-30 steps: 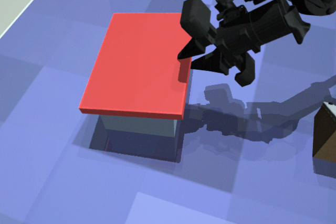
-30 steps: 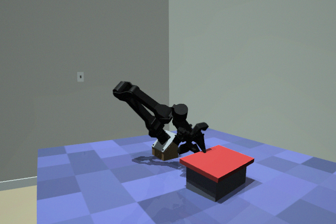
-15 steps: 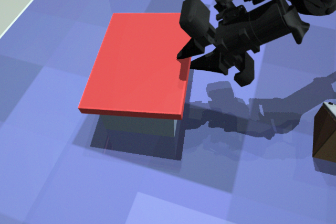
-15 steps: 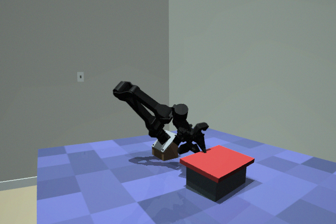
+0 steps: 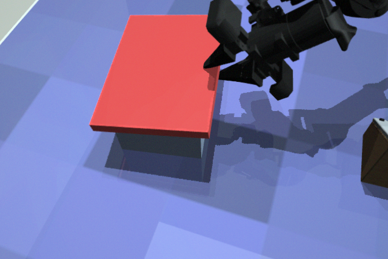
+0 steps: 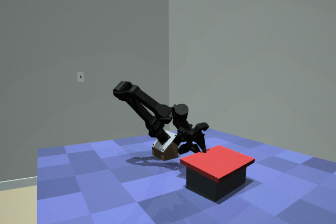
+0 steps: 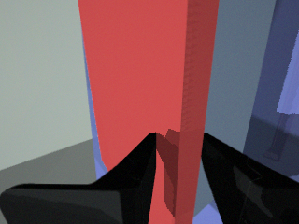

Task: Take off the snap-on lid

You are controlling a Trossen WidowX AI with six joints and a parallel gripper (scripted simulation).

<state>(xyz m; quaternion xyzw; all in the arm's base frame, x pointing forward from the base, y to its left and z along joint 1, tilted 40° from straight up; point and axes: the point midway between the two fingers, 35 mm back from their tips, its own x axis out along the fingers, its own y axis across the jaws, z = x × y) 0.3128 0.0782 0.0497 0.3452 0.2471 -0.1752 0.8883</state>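
Now: gripper tip 70 mm short of the red lid and 20 mm to the right of it. The rest, counted from my gripper tip: grey storage box: 70 mm ahead, 20 mm to the left, 60 mm below.
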